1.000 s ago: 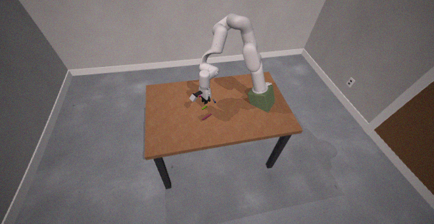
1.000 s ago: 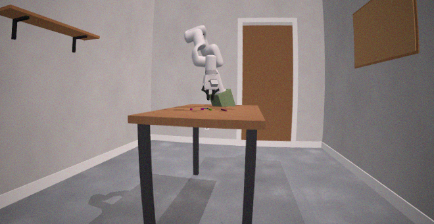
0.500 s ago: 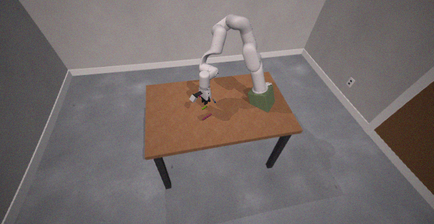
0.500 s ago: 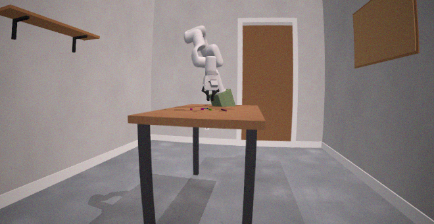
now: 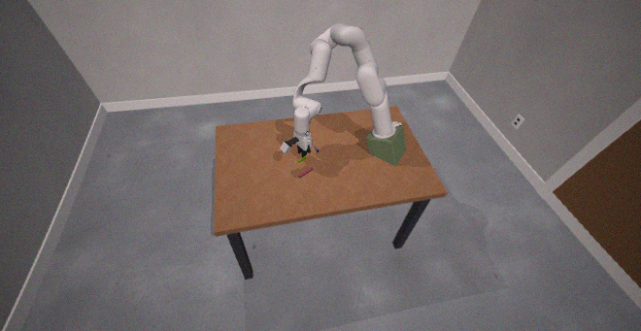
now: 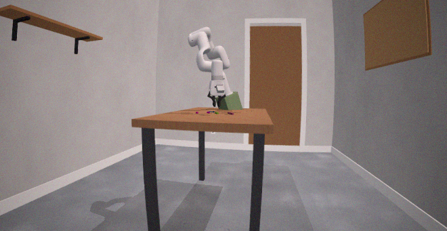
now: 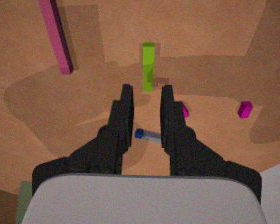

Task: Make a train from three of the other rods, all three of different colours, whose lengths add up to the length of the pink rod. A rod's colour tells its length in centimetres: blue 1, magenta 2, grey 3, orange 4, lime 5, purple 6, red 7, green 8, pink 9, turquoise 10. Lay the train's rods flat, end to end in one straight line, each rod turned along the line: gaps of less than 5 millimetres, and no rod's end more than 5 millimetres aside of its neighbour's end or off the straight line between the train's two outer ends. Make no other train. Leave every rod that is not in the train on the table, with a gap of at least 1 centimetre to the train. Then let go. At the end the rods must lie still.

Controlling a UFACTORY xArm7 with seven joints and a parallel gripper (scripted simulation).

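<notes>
The lime rod lies 60 mm below my hand. Round my hand: pink rod 90 mm to the left, 60 mm below; then grey rod 90 mm behind, 60 mm to the right, 60 mm below; then blue rod 90 mm behind, 60 mm below, 40 mm to the right.
</notes>
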